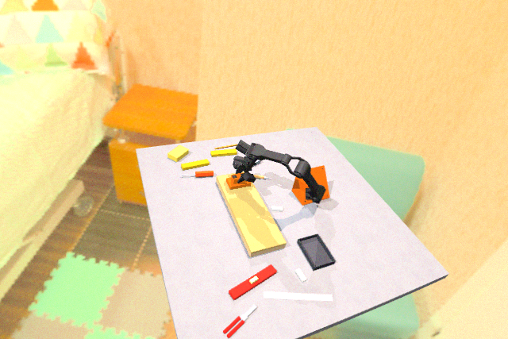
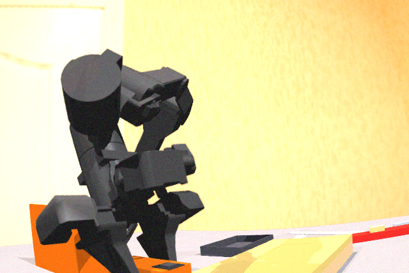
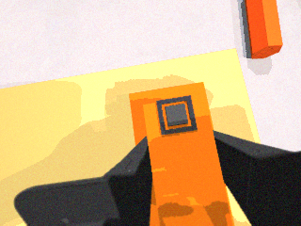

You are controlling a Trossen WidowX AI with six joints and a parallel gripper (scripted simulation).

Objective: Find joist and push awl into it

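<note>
My gripper tip is now 27 cm past the dark tray, 48 cm to the right of it and 5 cm above it. Also, from my gripper tip: awl (18 cm behind, 6 cm to the right, 6 cm below); then orange stud finder (2 cm above); then red level (8 cm ahead, 56 cm to the left, 5 cm below).
</note>
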